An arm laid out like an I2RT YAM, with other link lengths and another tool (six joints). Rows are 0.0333 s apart.
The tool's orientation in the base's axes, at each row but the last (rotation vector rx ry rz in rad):
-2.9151, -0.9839, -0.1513
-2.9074, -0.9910, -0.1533
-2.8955, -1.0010, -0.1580
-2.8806, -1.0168, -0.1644
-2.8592, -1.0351, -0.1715
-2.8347, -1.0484, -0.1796
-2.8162, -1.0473, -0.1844
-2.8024, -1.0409, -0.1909
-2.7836, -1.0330, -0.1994
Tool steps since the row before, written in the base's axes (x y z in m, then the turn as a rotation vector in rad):
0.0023, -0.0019, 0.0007, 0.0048, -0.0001, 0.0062
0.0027, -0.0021, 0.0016, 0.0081, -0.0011, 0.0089
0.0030, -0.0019, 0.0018, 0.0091, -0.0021, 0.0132
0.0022, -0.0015, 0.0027, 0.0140, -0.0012, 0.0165
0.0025, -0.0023, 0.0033, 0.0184, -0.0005, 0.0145
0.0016, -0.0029, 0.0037, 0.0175, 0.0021, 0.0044
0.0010, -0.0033, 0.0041, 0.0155, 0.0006, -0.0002
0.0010, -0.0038, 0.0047, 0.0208, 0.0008, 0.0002
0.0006, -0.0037, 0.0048, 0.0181, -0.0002, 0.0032
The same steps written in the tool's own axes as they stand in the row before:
0.0008, 0.0029, -0.0007, 0.0044, 0.0028, -0.0058
0.0010, 0.0033, -0.0016, 0.0067, 0.0056, -0.0084
0.0014, 0.0033, -0.0018, 0.0074, 0.0068, -0.0126
0.0011, 0.0024, -0.0027, 0.0122, 0.0091, -0.0155
0.0009, 0.0032, -0.0034, 0.0157, 0.0114, -0.0131
-0.0001, 0.0030, -0.0040, 0.0152, 0.0096, -0.0028
-0.0007, 0.0028, -0.0045, 0.0120, 0.0097, 0.0014
-0.0009, 0.0031, -0.0052, 0.0162, 0.0130, 0.0014
-0.0010, 0.0026, -0.0054, 0.0141, 0.0117, -0.0020

